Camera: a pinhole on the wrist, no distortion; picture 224 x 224 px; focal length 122.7 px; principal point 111.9 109.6 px. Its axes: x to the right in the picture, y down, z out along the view. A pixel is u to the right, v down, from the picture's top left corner.
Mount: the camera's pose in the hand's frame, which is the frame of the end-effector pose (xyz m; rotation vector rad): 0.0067 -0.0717 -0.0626 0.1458 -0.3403 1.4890
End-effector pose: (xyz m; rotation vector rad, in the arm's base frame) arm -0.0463 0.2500 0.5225 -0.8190 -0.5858 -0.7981
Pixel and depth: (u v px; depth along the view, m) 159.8 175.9 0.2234
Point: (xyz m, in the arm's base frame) -0.1878 0.4155 0.5319
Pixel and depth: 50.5 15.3 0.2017
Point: -0.1841 0.1887 0.7777
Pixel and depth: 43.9 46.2 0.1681
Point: -0.1957 0.1929 0.7024
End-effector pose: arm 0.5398 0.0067 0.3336 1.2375 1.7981 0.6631
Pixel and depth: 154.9 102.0 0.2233
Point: 0.6579 -0.0290 0.1941
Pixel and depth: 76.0 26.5 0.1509
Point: 0.5106 0.0209 0.1324
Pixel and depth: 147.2 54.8 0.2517
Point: 0.6625 0.0481 0.1264
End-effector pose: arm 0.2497 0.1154 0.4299 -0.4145 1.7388 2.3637
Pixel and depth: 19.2 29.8 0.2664
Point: 0.2149 0.3593 0.1035
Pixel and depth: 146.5 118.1 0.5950
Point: 0.3123 0.6654 0.5359
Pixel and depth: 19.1 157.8 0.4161
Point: 0.5837 0.4696 0.1263
